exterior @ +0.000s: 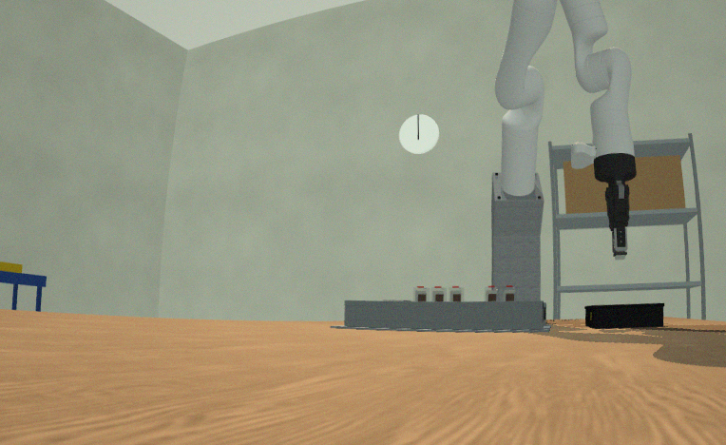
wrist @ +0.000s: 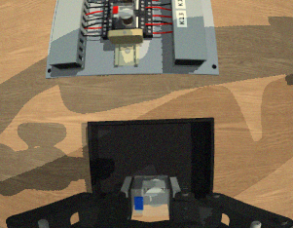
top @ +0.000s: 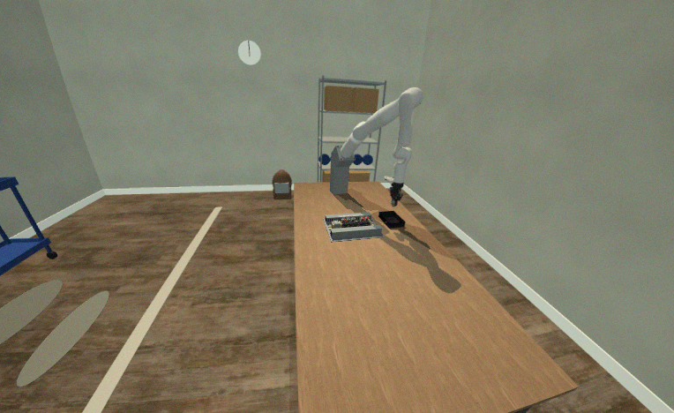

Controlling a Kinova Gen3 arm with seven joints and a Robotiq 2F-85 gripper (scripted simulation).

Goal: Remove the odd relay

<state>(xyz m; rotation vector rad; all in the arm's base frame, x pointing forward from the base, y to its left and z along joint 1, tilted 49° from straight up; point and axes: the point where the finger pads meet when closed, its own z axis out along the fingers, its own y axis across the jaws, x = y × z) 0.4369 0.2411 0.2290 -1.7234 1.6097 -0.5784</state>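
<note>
Right now my hand is 120 mm above the black parts tray.
</note>
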